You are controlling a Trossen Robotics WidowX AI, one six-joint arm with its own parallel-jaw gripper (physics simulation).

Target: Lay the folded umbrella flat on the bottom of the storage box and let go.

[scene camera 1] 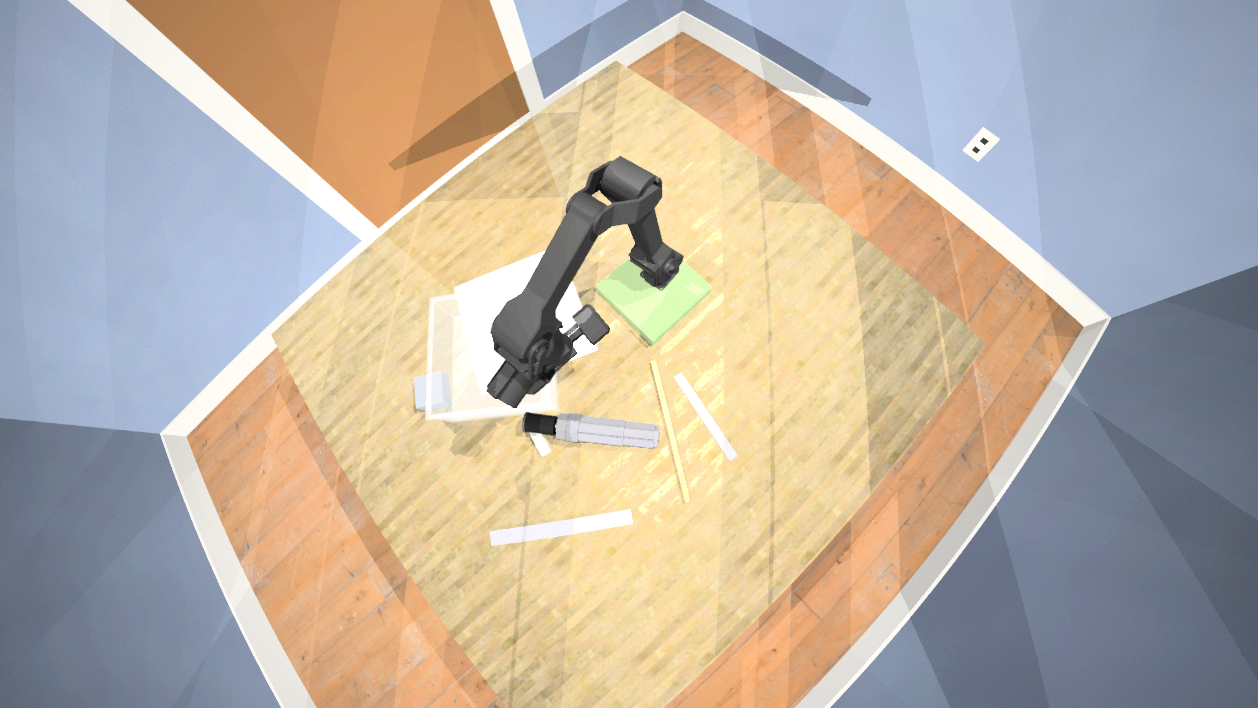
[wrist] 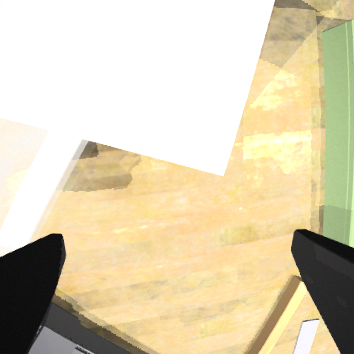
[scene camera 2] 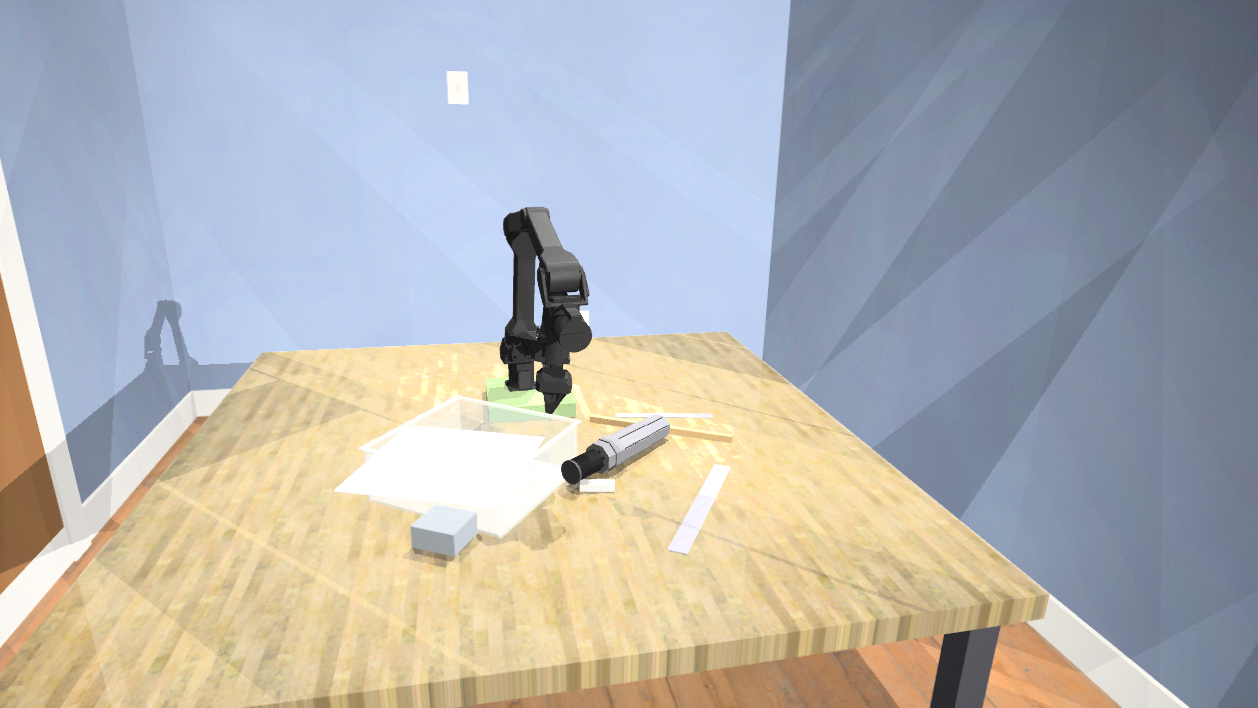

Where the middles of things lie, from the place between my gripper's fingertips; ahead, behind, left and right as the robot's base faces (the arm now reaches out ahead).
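Storage box (scene camera 2: 500,461): my hand 50 mm above it, 110 mm short of it, 150 mm to the left of it. Thin wooden stick (scene camera 2: 673,429): 90 mm below my hand, 240 mm to the left of it, 20 mm behind it.
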